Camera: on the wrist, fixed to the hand. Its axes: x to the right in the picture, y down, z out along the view.
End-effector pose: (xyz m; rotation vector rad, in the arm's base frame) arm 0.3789 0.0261 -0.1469 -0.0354 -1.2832 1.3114
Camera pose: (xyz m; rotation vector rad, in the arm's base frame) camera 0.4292 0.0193 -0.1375 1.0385 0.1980 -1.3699
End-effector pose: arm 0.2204 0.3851 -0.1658 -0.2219 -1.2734 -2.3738
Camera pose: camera 0.2136 0.3867 -0.2170 -1.2881 0.0957 0.4853
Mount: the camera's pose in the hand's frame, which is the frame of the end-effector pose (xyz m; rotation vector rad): -0.0117 -0.0424 -0.0271 -0.0075 -0.5110 3.0932
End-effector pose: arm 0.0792 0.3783 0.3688 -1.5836 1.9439 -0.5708
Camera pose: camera 0.0943 0.3802 0.4182 1.7763 1.4141 0.9814
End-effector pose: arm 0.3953 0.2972 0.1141 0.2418 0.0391 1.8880
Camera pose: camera 0.4334 0.3026 0.0796 -0.3165 0.4270 -1.2007
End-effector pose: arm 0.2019 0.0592 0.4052 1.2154 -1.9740 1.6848
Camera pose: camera 0.2319 0.0900 0.4338 1.2937 0.9872 -0.1511
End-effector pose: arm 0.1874 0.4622 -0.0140 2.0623 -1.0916 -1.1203
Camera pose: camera 0.2236 0.4964 -0.0275 -1.2094 -2.0775 0.3688
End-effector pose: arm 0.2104 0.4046 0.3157 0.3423 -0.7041 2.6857
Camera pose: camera 0.2335 0.4500 0.3072 0.1827 0.3026 -0.3062
